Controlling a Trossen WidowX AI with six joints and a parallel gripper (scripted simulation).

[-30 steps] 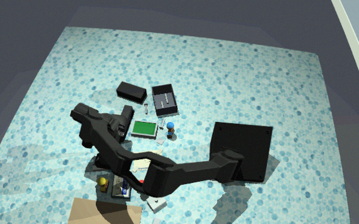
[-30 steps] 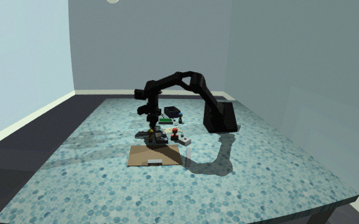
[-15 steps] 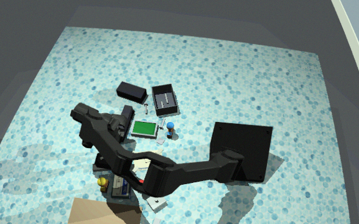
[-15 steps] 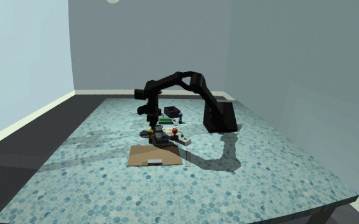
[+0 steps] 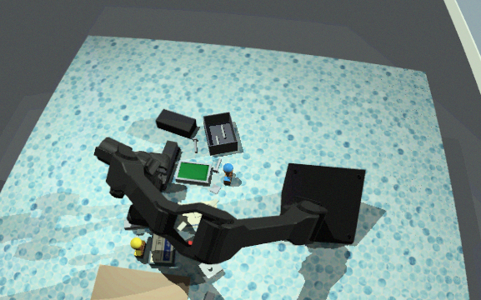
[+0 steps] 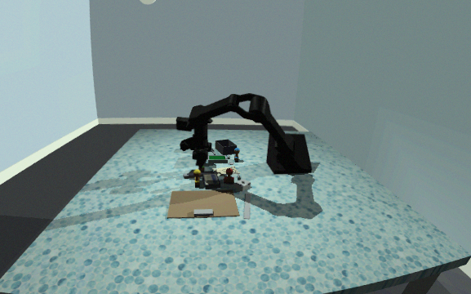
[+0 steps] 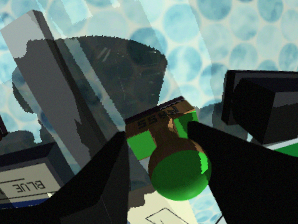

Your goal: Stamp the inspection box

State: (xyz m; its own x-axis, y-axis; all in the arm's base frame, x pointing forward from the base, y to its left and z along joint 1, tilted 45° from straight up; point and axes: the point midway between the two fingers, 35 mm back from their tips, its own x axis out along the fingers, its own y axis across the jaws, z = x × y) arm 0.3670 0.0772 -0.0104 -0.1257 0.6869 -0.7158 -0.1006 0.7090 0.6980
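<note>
The grey bar lies 50 mm to the left of my gripper tip and 20 mm below it. From my gripper tip the other things lie so: green-knobbed stamp right at my gripper tip; then blue-white tin 50 mm behind, 100 mm to the left, 10 mm below; then beige card 110 mm behind, 10 mm to the right, 20 mm below.
</note>
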